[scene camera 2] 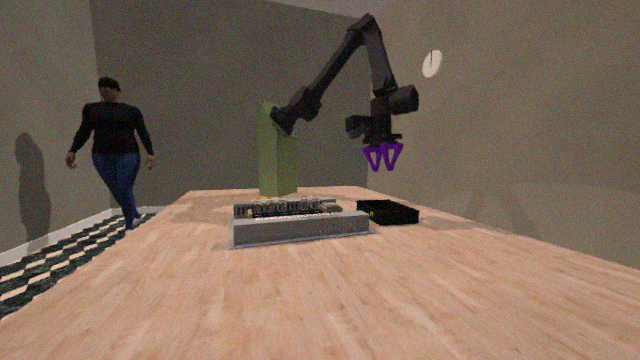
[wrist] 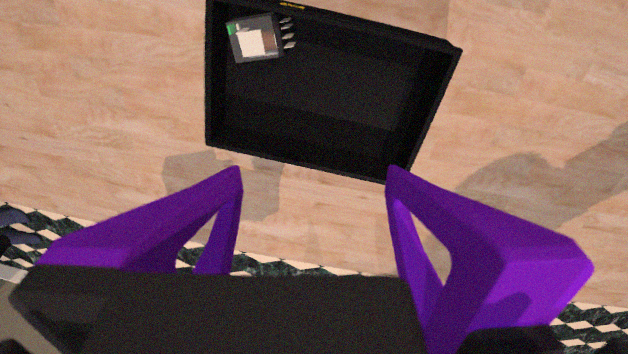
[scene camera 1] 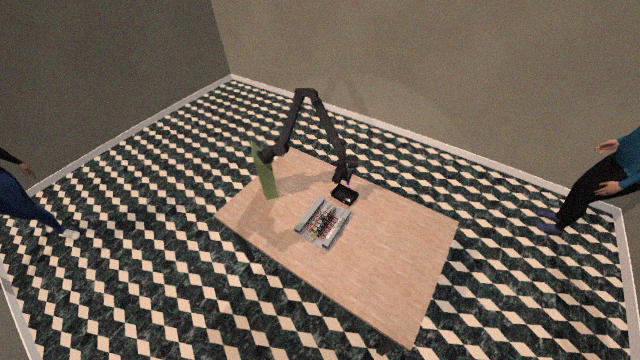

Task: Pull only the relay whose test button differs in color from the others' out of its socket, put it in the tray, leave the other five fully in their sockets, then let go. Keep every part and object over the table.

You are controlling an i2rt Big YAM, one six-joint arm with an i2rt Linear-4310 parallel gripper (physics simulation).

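Places are measured from the arm's base along level axes (x back, y down, z right), in centimetres.
Pixels of known places: gripper, fingertip midpoint: [scene camera 2: 382, 171] [wrist: 313, 177] [scene camera 1: 343, 184]; arm's base at its link origin: [scene camera 2: 280, 121] [scene camera 1: 263, 157].
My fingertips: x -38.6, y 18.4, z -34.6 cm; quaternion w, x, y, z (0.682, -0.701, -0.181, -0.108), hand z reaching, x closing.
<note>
Ahead of a thing's pixels: the offset from my fingertips to its top centre. Level surfaces: height alone.
A clear relay @(dz +1.0, dx -5.8, dy +11.0 cm) [wrist: 254, 39] with a green test button lies on its side in the black tray @(dz -1.0, dx -0.4, dy +9.9 cm) [wrist: 215, 100] [scene camera 2: 400, 216] [scene camera 1: 336, 198], in the corner at the upper left of the wrist view, its metal pins pointing into the tray. My gripper [wrist: 313, 177] [scene camera 2: 381, 169] is open and empty, well above the table beside the tray. Several relays with orange buttons, one of them a clear relay @(dz +33.5, dx -10.6, dy +6.5 cm) [scene camera 2: 258, 206], stand in a row in the grey panel [scene camera 2: 300, 230] [scene camera 1: 336, 235]. How deep they sit in their sockets is too small to tell.
The panel stands next to the tray on the wooden table @(dy +13.4 cm) [scene camera 1: 390, 255] [scene camera 2: 320, 300]. The arm is mounted on a green post [scene camera 1: 267, 180] [scene camera 2: 277, 160] at the table's far end. People stand on the floor away from the table.
</note>
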